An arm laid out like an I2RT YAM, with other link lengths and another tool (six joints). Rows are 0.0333 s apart.
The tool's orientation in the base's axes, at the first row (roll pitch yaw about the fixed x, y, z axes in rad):
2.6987 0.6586 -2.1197
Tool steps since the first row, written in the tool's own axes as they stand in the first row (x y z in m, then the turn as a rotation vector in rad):
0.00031 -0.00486 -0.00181 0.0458 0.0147 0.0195
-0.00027 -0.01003 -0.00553 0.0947 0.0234 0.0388
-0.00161 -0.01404 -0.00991 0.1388 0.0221 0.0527
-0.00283 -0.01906 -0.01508 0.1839 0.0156 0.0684
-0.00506 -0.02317 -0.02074 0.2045 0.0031 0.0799
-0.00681 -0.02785 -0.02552 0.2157 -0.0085 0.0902
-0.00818 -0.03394 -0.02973 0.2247 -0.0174 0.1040
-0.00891 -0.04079 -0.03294 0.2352 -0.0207 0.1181
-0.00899 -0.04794 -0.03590 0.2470 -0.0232 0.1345
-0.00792 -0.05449 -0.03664 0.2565 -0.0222 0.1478
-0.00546 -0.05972 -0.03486 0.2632 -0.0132 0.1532
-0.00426 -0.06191 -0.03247 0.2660 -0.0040 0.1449
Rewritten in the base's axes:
0.00442 -0.00267 -0.00054 -0.0337 -0.0137 -0.0370
0.00964 -0.00615 0.00072 -0.0633 -0.0311 -0.0778
0.01417 -0.00928 0.00331 -0.0814 -0.0515 -0.1151
0.01963 -0.01330 0.00605 -0.0953 -0.0726 -0.1561
0.02472 -0.01675 0.01006 -0.0934 -0.0816 -0.1812
0.03005 -0.02005 0.01296 -0.0882 -0.0849 -0.1993
0.03647 -0.02356 0.01475 -0.0849 -0.0836 -0.2177
0.04324 -0.02699 0.01517 -0.0874 -0.0817 -0.2353
0.04999 -0.03077 0.01491 -0.0912 -0.0789 -0.2551
0.05555 -0.03363 0.01256 -0.0971 -0.0758 -0.2701
0.05914 -0.03535 0.00801 -0.1084 -0.0743 -0.2750
0.06045 -0.03504 0.00483 -0.1173 -0.0797 -0.2677

